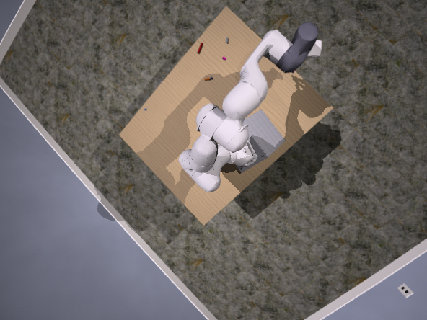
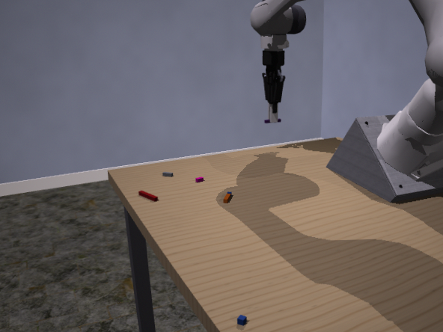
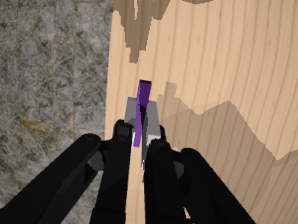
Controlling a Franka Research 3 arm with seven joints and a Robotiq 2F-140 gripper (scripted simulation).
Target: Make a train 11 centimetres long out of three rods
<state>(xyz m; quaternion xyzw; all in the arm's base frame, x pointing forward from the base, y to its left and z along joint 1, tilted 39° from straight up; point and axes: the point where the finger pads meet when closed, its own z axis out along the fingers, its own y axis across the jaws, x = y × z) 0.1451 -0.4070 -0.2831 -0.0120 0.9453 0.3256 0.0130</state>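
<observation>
My hand is 31 cm short of the orange rod, 39 cm to the right of it and 13 cm above it. The rest, counted from my hand: magenta rod 34 cm ahead, 23 cm to the left, 13 cm below; then purple rod 3 cm below; then grey rod 41 cm ahead, 15 cm to the left, 13 cm below.
</observation>
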